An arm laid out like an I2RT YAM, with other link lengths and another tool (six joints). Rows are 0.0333 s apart.
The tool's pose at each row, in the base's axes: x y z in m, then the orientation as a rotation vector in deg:
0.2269 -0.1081 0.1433 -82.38 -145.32 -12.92
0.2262 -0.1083 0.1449 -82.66 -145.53 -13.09
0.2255 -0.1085 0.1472 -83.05 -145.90 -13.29
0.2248 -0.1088 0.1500 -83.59 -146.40 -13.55
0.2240 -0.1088 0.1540 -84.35 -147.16 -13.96
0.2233 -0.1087 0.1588 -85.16 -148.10 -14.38
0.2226 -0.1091 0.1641 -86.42 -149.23 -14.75
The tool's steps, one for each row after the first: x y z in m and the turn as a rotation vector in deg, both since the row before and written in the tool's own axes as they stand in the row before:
0.0006 -0.0007 -0.0015 -0.26 -0.24 0.06
0.0008 -0.0006 -0.0022 -0.37 -0.41 0.05
0.0008 -0.0007 -0.0027 -0.49 -0.56 0.08
0.0014 -0.0005 -0.0038 -0.74 -0.82 0.08
0.0015 -0.0003 -0.0046 -0.82 -0.98 0.04
0.0011 -0.0004 -0.0052 -0.98 -1.35 0.20

